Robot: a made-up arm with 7 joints.
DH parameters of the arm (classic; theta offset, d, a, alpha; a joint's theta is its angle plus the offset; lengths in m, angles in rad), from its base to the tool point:
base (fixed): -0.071 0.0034 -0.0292 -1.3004
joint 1: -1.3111 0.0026 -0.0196 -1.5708
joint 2: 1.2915 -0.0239 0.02 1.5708
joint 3: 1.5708 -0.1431 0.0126 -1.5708
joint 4: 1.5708 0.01 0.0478 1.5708
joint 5: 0 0.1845 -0.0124 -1.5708
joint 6: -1.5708 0 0.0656 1.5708
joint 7: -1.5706 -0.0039 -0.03 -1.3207
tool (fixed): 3.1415 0.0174 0 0
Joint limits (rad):
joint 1: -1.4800..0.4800
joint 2: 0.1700..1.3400
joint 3: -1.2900..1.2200
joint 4: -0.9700..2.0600
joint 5: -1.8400..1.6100
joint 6: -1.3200..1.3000
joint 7: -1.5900..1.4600
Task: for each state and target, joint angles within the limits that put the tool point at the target. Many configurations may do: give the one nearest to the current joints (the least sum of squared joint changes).
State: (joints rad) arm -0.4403 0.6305 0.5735 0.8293 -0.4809 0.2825 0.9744
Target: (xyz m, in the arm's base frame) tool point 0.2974 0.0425 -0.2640
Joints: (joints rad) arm -1.1085 0.1700 0.4662 1.1342 -0.6521 0.3078 0.3671
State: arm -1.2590 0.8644 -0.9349 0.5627 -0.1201 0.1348 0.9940
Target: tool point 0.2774 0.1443 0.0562
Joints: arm -1.1978 1.3361 -0.5616 0.3228 -0.0667 0.0481 1.1601
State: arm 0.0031 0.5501 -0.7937 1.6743 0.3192 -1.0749 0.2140
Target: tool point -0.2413 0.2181 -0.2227
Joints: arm 0.3546 0.6398 -0.7749 1.9064 0.3499 -1.1635 0.2671
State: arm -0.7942 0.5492 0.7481 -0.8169 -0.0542 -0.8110 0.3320
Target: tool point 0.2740 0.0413 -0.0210
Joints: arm -0.8298 0.1700 0.1514 0.0605 -0.1437 -0.4032 0.2273
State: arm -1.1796 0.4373 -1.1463 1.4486 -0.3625 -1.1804 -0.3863
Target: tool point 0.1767 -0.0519 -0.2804
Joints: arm -0.6724 0.4299 -1.1882 0.9570 -0.1789 -1.3200 -0.3762
